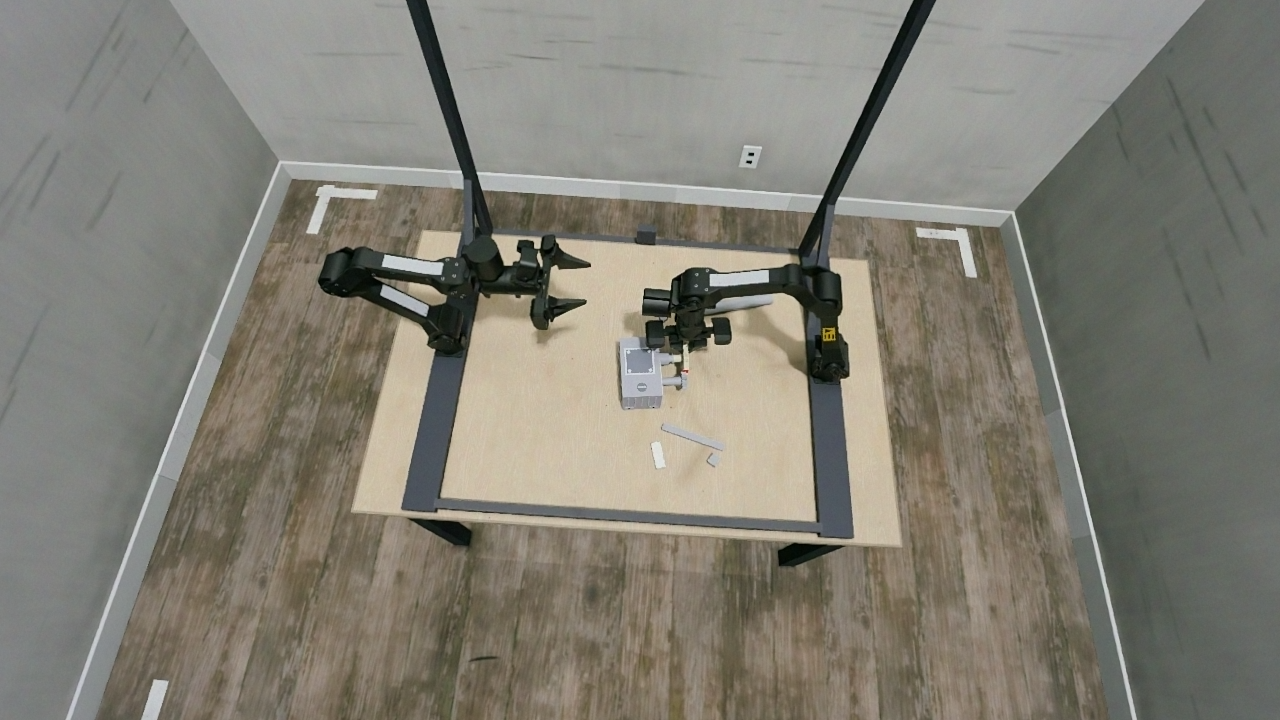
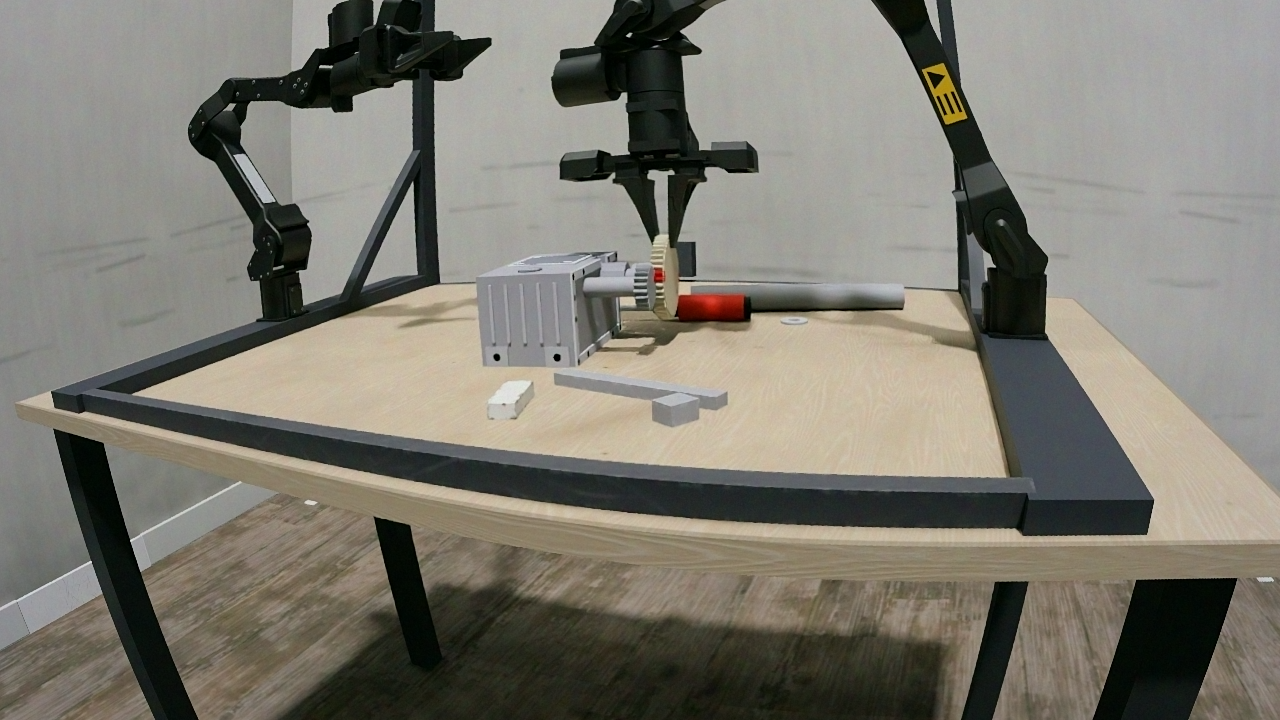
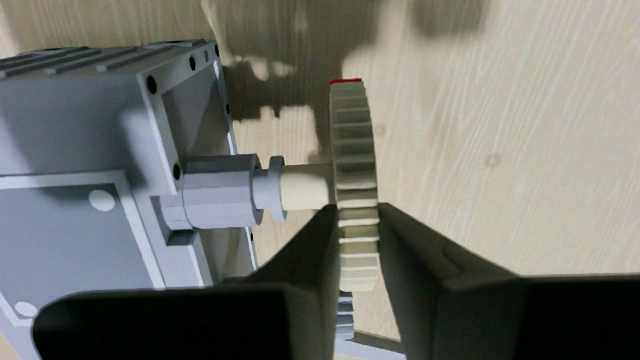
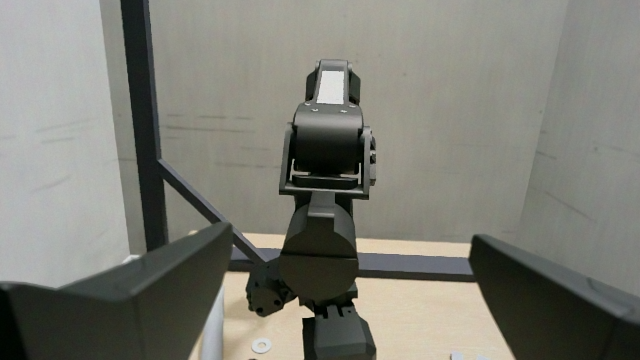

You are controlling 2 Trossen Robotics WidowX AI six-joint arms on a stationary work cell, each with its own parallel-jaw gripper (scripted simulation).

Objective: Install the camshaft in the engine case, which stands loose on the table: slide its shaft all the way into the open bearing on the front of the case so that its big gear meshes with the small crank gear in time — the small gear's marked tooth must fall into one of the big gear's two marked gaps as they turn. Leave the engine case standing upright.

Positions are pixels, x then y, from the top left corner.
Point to a grey engine case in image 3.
At 127, 175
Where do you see a camshaft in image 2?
664, 259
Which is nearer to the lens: the red screwdriver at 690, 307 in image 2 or the grey engine case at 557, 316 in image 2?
The grey engine case.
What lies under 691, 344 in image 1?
The left gripper.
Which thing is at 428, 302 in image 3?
The left gripper.
